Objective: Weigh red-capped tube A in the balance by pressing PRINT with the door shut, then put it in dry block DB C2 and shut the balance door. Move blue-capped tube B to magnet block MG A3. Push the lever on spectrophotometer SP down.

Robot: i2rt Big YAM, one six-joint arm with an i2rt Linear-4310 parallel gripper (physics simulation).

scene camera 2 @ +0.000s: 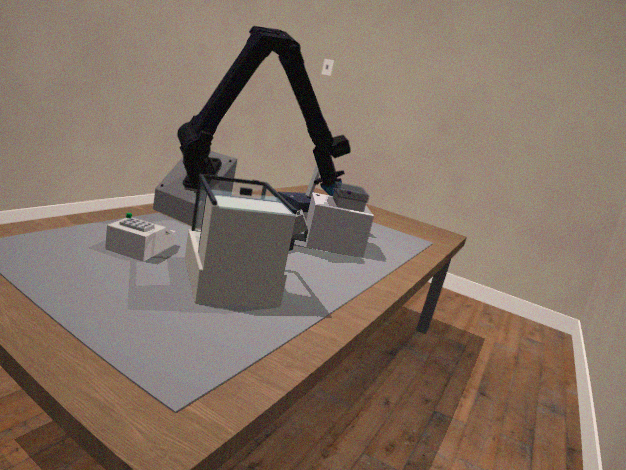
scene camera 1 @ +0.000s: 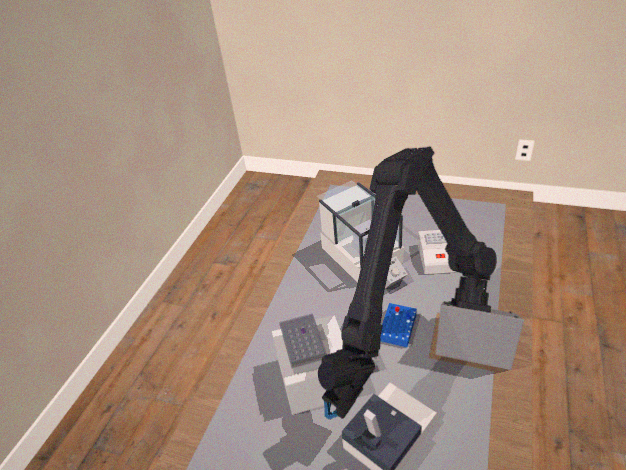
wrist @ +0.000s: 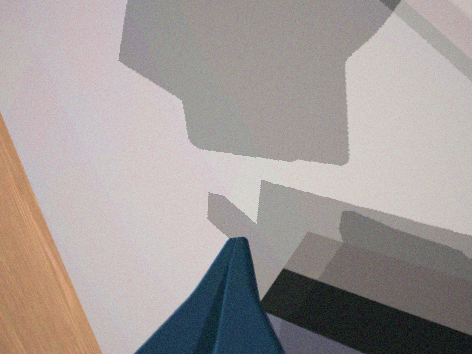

same spot on white block with grey top: [wrist: 447, 24] = [scene camera 1: 315, 389]
